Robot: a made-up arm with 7 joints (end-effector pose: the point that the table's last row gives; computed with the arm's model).
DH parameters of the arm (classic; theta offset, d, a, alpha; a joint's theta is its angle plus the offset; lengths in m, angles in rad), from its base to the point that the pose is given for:
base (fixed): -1.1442 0 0.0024 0
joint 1: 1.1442 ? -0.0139 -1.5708
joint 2: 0 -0.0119 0.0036 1.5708
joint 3: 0 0.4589 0.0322 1.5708
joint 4: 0 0.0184 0.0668 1.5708
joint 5: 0 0.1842 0.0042 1.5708
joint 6: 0 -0.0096 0.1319 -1.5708
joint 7: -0.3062 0 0.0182 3.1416
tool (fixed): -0.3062 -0.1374 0 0
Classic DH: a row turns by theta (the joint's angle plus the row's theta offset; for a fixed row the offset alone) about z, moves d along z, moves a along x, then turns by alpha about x.
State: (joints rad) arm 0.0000 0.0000 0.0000 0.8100 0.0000 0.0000 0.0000
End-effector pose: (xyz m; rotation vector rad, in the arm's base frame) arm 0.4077 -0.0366 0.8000 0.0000 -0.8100 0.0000
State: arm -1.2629 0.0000 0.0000 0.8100 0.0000 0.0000 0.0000
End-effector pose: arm 0.0915 -0.4002 0.8000 -0.5099 -0.6972 -1.1893
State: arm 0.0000 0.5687 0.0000 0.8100 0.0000 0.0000 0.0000
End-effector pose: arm 0.5551 -0.0366 0.5110 0.0000 -0.2413 0.0000
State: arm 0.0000 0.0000 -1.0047 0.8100 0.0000 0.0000 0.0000
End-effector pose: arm 0.1953 -0.3781 0.8000 -0.4061 -0.7392 -0.9473
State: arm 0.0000 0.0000 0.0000 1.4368 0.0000 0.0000 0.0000
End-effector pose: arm 0.3710 -0.0366 1.0375 0.0000 -1.4368 0.0000
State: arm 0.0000 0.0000 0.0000 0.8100 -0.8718 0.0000 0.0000
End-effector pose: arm 0.3721 0.0823 0.7626 -0.3526 -0.7569 0.8224
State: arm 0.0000 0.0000 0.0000 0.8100 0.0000 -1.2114 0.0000
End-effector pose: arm 0.2639 -0.0366 0.9808 0.0000 -2.0214 0.0000
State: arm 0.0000 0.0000 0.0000 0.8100 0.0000 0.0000 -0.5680
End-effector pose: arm 0.4038 -0.0281 0.7959 -0.2299 -0.7876 0.5363
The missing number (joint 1, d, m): 0.4033
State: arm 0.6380 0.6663 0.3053 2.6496 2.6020 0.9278 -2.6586
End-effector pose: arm 0.4507 0.3677 0.9775 1.5424 -2.5012 0.4710
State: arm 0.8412 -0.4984 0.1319 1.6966 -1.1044 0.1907 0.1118
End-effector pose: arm -0.0980 0.0753 1.1237 -0.1836 -2.2817 1.0008
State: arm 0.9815 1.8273 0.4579 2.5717 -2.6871 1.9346 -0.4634
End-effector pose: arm 0.5088 0.5694 0.1614 -2.5298 -0.2876 1.2726
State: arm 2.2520 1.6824 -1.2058 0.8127 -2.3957 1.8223 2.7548
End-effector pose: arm 0.0494 0.5531 0.3275 0.2925 2.4805 -1.5616
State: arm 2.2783 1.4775 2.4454 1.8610 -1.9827 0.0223 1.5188
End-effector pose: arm -0.4324 0.3359 0.7854 1.7834 1.9775 0.9067
